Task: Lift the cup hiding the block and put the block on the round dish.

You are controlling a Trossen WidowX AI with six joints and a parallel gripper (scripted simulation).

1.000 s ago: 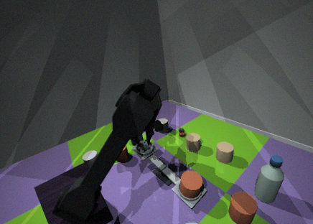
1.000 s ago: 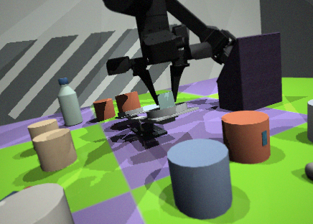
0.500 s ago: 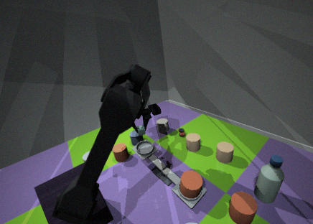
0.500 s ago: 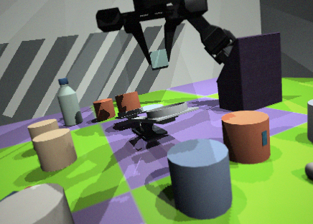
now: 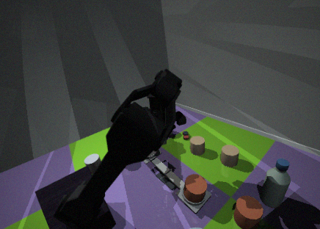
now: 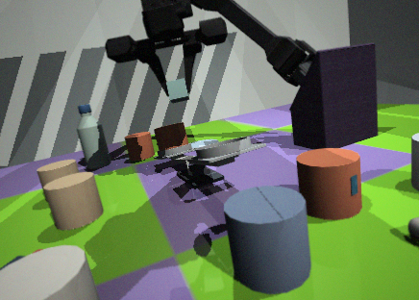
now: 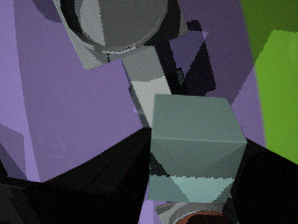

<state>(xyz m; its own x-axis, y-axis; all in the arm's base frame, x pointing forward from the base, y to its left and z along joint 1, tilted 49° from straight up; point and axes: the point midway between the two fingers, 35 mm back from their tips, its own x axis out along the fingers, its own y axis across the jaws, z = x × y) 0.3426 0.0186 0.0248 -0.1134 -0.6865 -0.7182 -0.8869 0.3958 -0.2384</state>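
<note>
The pale disc lies 150 mm behind my gripper tip, 260 mm to the right of it and 160 mm below it. Round my gripper tip: blue-grey cylinder (20 mm ahead, 240 mm to the left, 130 mm below); pale teal block (10 mm above); red-and-black object (260 mm ahead, 90 mm to the left, 150 mm below).
</note>
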